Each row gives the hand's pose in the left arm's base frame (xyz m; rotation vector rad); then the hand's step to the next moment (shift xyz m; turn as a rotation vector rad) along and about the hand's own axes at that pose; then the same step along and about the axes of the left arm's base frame.
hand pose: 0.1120 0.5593 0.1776 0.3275 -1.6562 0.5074
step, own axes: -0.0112 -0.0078 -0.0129 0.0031 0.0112 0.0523
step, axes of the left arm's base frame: 0.0166 -0.0010 -0.0088 -0.0509 -0.0165 -0.0033
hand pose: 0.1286 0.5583 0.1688 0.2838 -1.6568 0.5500
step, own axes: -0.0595 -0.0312 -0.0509 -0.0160 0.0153 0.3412
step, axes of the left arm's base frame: 0.0687 -0.0083 -0.0481 -0.2978 -0.1616 -0.0462
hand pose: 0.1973 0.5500 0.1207 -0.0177 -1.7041 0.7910
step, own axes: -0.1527 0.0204 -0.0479 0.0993 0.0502 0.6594
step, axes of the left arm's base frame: 0.0800 -0.0239 -0.1381 -0.6230 -0.2427 0.0123
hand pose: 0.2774 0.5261 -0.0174 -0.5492 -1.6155 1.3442
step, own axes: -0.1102 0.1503 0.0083 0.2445 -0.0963 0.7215
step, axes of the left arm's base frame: 0.0118 -0.0478 -0.1799 -0.7123 -0.2017 0.2039
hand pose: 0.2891 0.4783 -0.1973 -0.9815 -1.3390 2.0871
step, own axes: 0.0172 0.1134 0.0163 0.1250 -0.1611 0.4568
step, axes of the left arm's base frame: -0.0245 -0.0440 -0.1043 -0.4312 -0.1074 0.2297
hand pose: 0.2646 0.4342 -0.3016 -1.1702 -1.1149 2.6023
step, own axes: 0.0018 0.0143 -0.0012 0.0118 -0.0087 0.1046
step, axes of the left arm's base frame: 0.0026 -0.0091 -0.0109 -0.0809 -0.0510 0.0448
